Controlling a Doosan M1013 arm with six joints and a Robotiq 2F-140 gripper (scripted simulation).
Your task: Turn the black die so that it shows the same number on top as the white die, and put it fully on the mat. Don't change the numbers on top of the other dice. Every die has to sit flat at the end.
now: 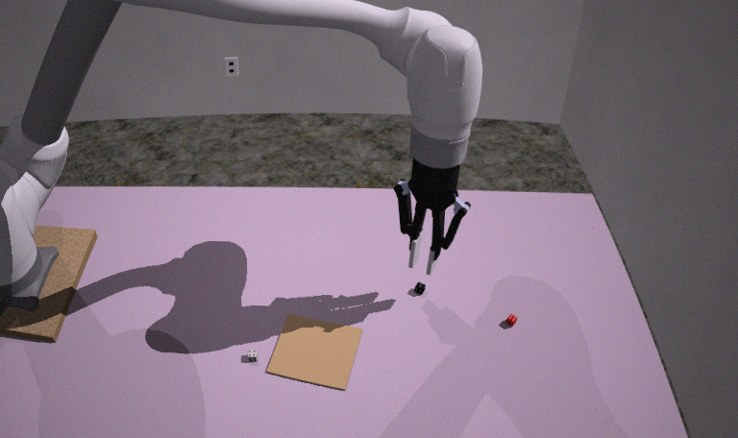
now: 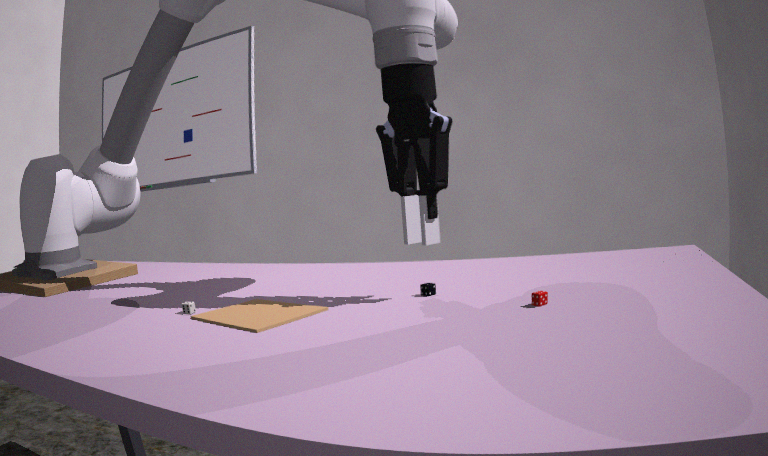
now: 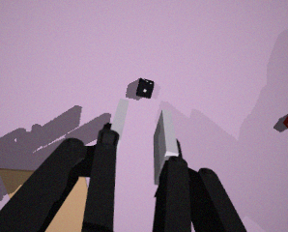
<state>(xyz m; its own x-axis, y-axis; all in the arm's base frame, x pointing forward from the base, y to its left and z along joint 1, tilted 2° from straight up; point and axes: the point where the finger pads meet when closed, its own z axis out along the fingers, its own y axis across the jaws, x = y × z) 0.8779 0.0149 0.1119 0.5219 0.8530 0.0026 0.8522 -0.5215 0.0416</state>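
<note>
Right now the black die is 100 mm below my hand. Round my hand: tan mat: 200 mm behind, 140 mm to the right, 100 mm below; then red die: 170 mm ahead, 100 mm below, 90 mm to the right; then white die: 310 mm behind, 160 mm to the right, 100 mm below.
</note>
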